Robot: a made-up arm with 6 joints.
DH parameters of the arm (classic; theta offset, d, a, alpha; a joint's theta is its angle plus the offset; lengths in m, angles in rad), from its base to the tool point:
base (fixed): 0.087 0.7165 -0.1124 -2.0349
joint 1: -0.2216 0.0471 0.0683 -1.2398
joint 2: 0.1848 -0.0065 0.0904 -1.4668
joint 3: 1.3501 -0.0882 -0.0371 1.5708
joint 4: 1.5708 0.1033 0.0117 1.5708
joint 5: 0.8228 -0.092 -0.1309 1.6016
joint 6: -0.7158 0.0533 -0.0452 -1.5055
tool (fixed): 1.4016 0.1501 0 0
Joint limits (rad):
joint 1: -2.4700..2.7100
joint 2: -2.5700..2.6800
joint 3: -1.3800..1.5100
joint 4: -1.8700..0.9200
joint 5: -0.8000..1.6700
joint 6: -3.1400..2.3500
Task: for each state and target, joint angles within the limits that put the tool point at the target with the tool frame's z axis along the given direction. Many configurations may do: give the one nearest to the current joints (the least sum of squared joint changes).
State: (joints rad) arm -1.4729 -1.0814 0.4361 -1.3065 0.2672 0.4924
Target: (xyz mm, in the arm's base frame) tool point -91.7 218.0 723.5 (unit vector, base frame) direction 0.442 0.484 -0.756
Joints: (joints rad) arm -2.0395 -0.4828 0.9731 -1.3369 0.3299 1.3715
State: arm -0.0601 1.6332 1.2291 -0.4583 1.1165 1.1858
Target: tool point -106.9 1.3 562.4 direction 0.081 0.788 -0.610
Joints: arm 0.1332 1.5363 1.3158 -0.6351 1.0600 1.8762
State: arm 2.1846 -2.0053 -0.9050 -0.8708 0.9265 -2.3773
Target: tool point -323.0 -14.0 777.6 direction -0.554 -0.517 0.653
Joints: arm 2.6677 -1.6991 -0.8795 -0.2414 1.2264 -2.5164
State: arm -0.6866 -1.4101 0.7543 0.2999 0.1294 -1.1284
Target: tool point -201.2 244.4 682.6 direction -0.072 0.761 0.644
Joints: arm -0.6647 -1.7759 1.4084 0.3743 -0.0281 -0.9092
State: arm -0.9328 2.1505 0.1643 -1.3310 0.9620 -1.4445
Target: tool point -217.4 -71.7 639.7 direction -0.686 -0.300 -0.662
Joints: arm -0.6813 2.3988 0.4268 -1.4940 0.7566 -1.5104
